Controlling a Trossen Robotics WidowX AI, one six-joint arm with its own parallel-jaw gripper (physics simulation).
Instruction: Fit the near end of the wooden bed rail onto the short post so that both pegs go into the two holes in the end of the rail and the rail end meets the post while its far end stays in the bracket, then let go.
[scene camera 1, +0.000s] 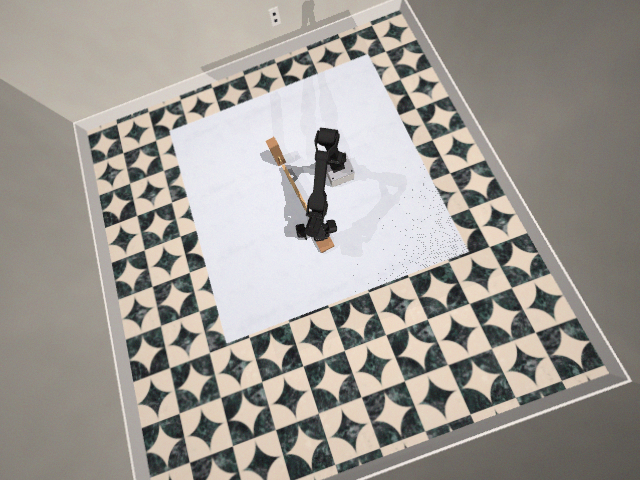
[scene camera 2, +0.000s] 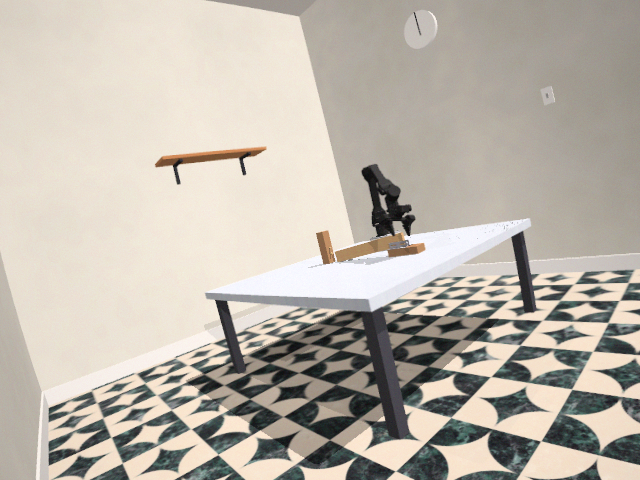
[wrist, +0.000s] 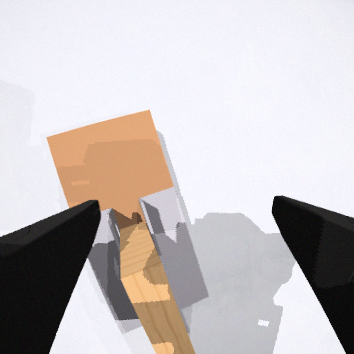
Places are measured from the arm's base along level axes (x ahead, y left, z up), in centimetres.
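Where they show: gripper, between the fingertips: (scene camera 2: 401, 236) (wrist: 187, 206); arm's base, origin of its link: (scene camera 1: 337, 165) (scene camera 2: 383, 234).
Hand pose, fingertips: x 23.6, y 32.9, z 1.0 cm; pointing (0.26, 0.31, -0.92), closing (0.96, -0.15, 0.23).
Note:
Things, the pixels of their top centre, and the offset from my fingertips. "spot": a spot on its surface instead. Level surfaces: height alone.
- short post, a spot on its surface: (scene camera 1: 271, 143) spot: dz +9.1, dx +4.5, dy -51.2 cm
- orange-brown block, centre of its top: (wrist: 132, 225) (scene camera 2: 405, 246) (scene camera 1: 320, 235) dz -5.4, dx -2.9, dy -1.7 cm
- white table, height of its surface: dz -9.0 cm
The wooden rail (scene camera 1: 294, 187) (scene camera 2: 361, 248) (wrist: 165, 320) slopes down from the bracket to its near end, low at the table by the post. The short post (scene camera 1: 271, 143) (scene camera 2: 324, 246) stands upright. Its pegs (scene camera 2: 330, 252) show on the side facing the rail, with a small gap to the rail end. The rail's far end sits between the grey plates of the bracket (scene camera 2: 399, 244) (wrist: 184, 275) on an orange-brown block (scene camera 1: 325, 246) (scene camera 2: 416, 249) (wrist: 115, 160). My gripper (scene camera 1: 316, 230) (scene camera 2: 401, 231) (wrist: 187, 206) is open and empty above the bracket end. In the wrist view the rail lies nearer the left finger. The rail's holes are hidden.
The white table (scene camera 1: 248, 289) (scene camera 2: 289, 284) bears the parts. The arm's light base box (scene camera 1: 341, 176) stands beside the rail. A wall shelf (scene camera 2: 211, 155) hangs on the left wall, and a clock (scene camera 2: 420, 29) on the other wall. Arm shadows fall across the table.

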